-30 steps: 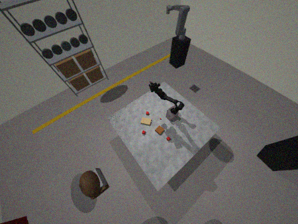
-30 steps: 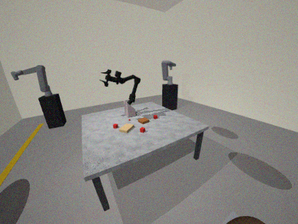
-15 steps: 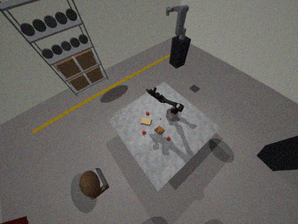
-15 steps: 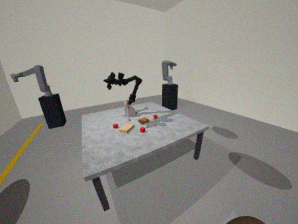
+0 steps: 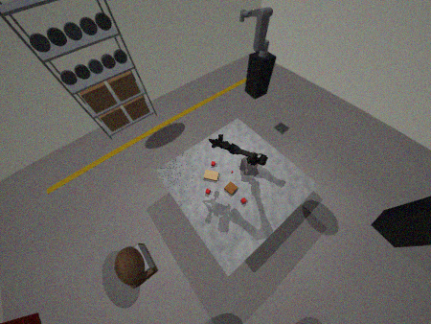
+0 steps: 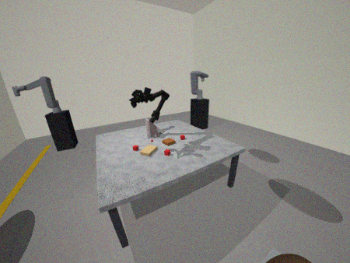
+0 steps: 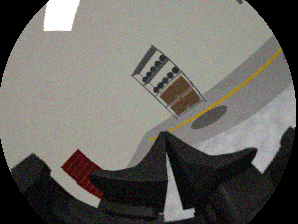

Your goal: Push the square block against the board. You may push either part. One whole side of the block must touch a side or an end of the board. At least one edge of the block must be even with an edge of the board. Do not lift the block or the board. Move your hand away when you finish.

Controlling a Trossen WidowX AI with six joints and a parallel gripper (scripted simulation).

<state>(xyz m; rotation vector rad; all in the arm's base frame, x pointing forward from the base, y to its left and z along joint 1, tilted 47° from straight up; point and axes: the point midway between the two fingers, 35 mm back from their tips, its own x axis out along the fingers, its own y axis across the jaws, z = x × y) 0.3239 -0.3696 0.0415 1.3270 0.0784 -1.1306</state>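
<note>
Now: gripper tip 48 cm above the square block, 35 cm to the right of it and 2 cm past it. The rest, counted from my gripper tip: tan board 48 cm below, 11 cm to the left, 7 cm ahead.
</note>
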